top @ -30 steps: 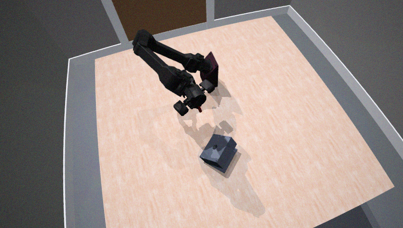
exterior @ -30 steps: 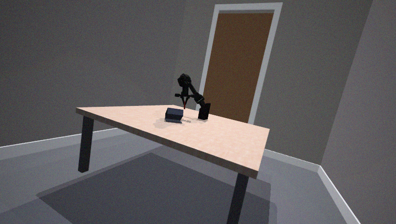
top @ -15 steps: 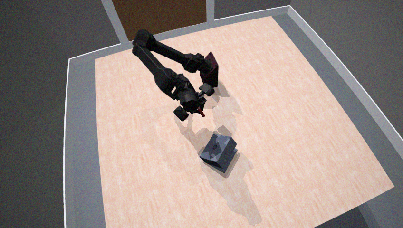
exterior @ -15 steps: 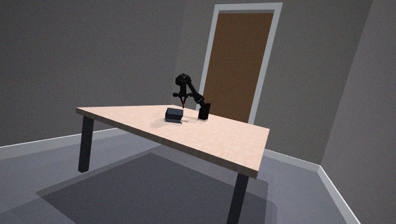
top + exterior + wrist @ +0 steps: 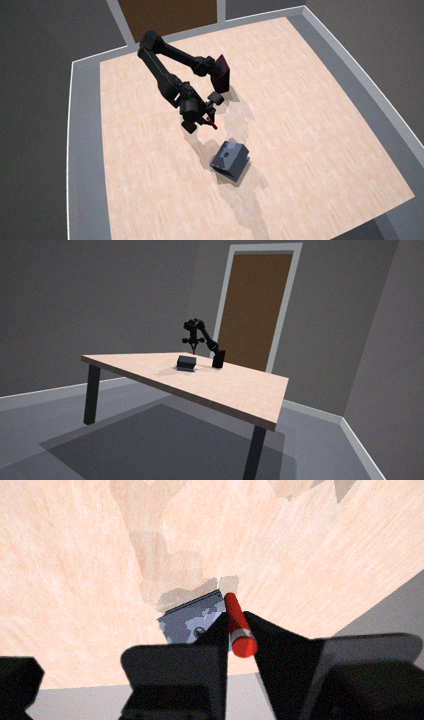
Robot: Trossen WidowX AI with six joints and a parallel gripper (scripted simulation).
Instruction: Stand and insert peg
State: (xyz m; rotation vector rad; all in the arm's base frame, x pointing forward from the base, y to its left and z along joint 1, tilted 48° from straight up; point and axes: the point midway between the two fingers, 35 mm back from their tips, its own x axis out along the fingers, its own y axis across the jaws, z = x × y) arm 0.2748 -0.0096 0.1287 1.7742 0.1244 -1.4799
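Now: the sloped panel 130 mm ahead of my gripper tip, 40 mm to the left of it and 90 mm below it. Round my gripper tip: red peg 10 mm to the right, 10 mm above.
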